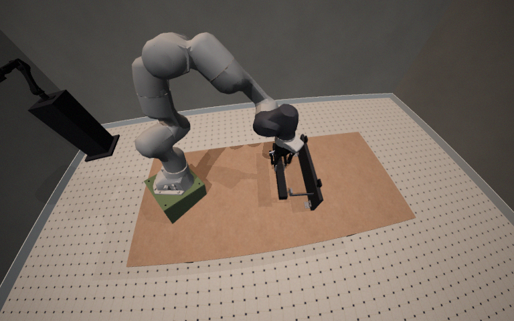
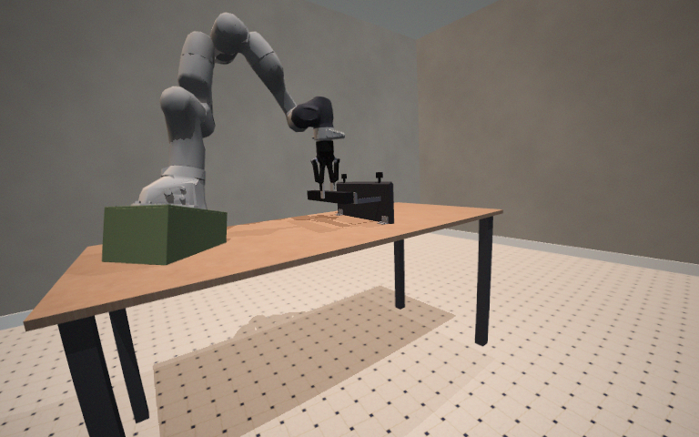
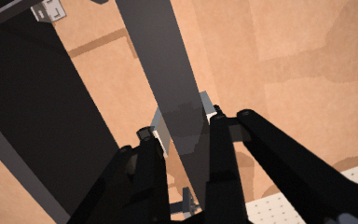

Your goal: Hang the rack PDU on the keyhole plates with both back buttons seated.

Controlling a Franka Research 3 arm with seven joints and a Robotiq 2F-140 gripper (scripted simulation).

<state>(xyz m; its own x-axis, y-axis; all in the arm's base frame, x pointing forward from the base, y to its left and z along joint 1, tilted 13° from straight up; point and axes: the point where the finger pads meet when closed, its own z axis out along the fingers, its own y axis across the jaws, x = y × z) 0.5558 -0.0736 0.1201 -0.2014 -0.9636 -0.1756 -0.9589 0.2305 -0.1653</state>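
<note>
The rack PDU is 20 mm ahead of my hand and 20 mm below it. Also, from my hand: black upright panel: 180 mm ahead, 40 mm to the right, 60 mm below.
</note>
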